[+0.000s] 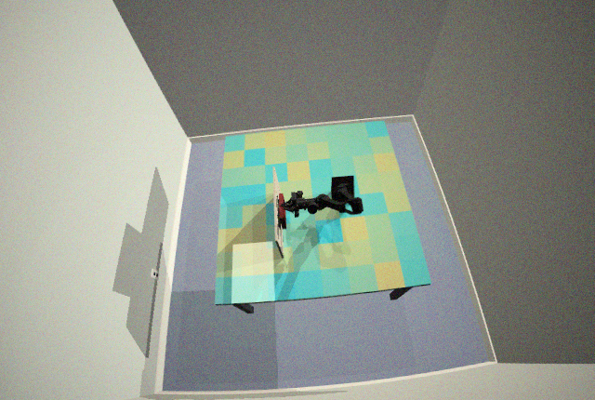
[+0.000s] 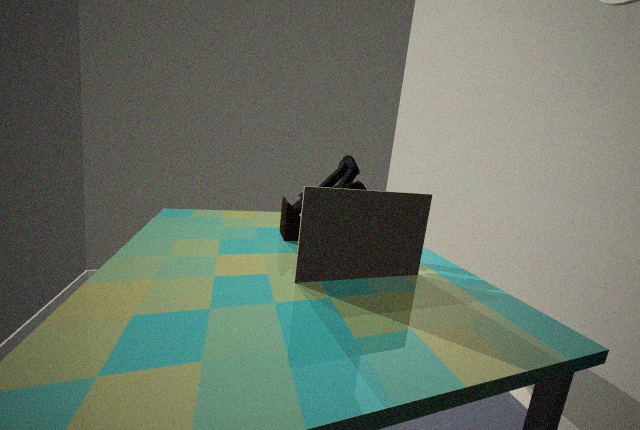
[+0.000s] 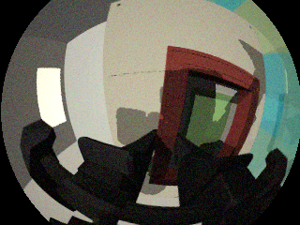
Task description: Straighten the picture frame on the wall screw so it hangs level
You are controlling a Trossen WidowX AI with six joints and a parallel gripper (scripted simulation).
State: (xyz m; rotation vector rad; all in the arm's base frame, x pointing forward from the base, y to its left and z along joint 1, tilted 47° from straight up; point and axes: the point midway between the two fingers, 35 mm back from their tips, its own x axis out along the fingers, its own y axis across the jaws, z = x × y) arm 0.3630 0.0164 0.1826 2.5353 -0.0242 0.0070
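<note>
The picture frame lies 5 cm below my gripper tip and 1 cm to the left of it. Also, from my gripper tip: wall panel: 7 cm below, 2 cm ahead, 1 cm to the left.
</note>
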